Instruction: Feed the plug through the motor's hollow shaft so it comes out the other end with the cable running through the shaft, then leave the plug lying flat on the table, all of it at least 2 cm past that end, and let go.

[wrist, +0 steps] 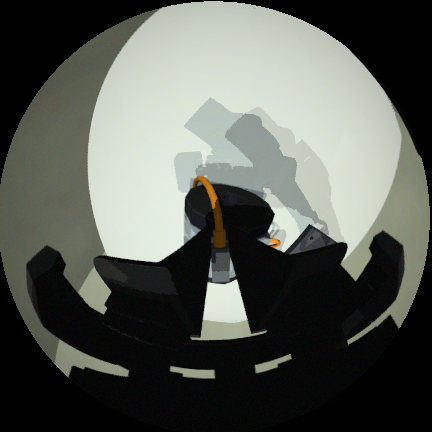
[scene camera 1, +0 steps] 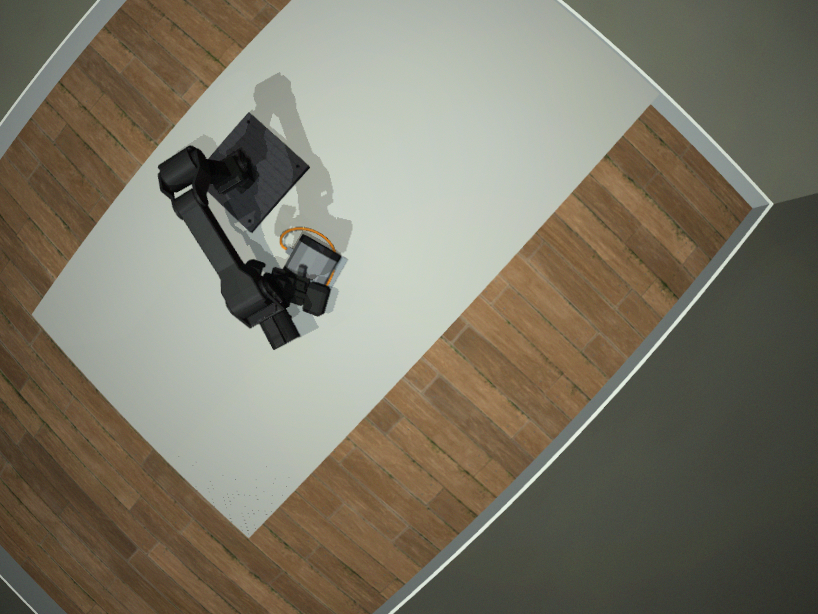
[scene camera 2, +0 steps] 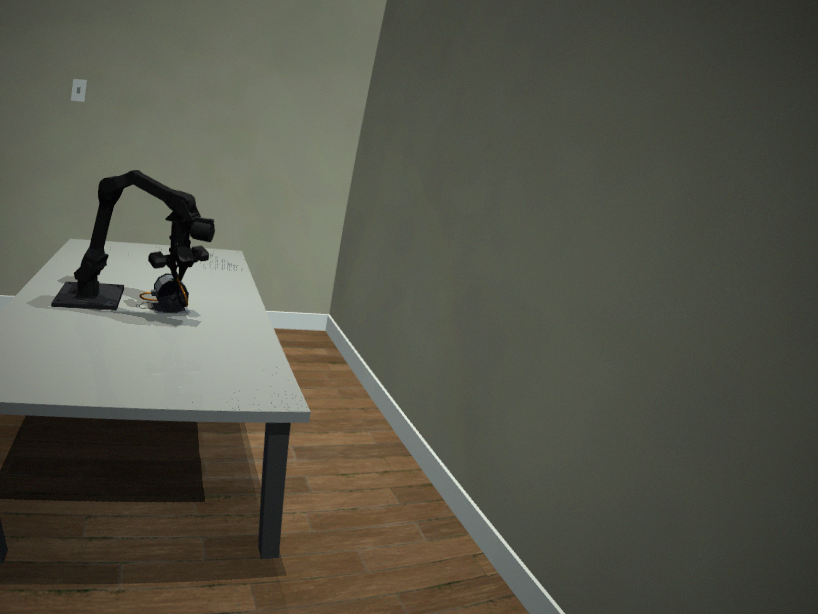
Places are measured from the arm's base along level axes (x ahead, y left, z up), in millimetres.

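Pixels of known places: gripper, between the fingertips: (wrist: 218,231) (scene camera 1: 301,282) (scene camera 2: 177,281); arm's base, origin of its link: (scene camera 1: 242,176) (scene camera 2: 87,294).
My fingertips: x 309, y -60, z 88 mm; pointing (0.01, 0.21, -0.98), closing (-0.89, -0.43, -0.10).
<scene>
Ahead of a thing's pixels: the offset from my fingertips to its middle. Level surfaces: height alone.
The motor @[25 mm back, 38 mm left, 53 mm down] (scene camera 1: 313,259) (scene camera 2: 169,290) (wrist: 230,204) stands on the table, with a grey body and black end parts. The orange cable (scene camera 1: 307,229) (scene camera 2: 185,290) (wrist: 213,197) loops beside the motor, and a length of it rises along the motor to the fingers. My gripper (scene camera 1: 301,274) (scene camera 2: 177,277) (wrist: 218,231) is shut on the plug @[11 mm back, 18 mm left, 15 mm up] (wrist: 221,261), a small grey block whose orange cable end shows between the fingertips in the wrist view. It is held close above or beside the motor. The shaft opening is hidden, so I cannot tell whether cable runs through it.
The arm's dark base plate (scene camera 1: 277,178) (scene camera 2: 87,295) (wrist: 311,240) is bolted on the pale table @[104 mm down] (scene camera 1: 422,198) (scene camera 2: 198,370) (wrist: 150,125), a short way from the motor. The arm arches over to the motor and casts shadows around it.
</scene>
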